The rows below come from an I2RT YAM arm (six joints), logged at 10 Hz.
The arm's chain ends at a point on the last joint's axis. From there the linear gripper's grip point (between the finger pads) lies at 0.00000 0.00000 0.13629 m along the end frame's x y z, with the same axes.
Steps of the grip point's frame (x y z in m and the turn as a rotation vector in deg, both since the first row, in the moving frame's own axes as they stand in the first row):
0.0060, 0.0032, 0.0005, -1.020, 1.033, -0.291
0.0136, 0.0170, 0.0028, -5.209, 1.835, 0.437
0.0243, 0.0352, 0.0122, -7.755, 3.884, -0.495
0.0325, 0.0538, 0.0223, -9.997, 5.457, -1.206
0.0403, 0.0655, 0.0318, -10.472, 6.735, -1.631
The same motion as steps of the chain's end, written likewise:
0.0035, 0.0008, 0.0005, -1.020, 1.033, -0.291
0.0093, 0.0046, 0.0034, -5.209, 1.835, 0.437
0.0150, 0.0169, 0.0138, -7.755, 3.884, -0.495
0.0194, 0.0303, 0.0250, -9.997, 5.457, -1.206
0.0241, 0.0410, 0.0350, -10.472, 6.735, -1.631

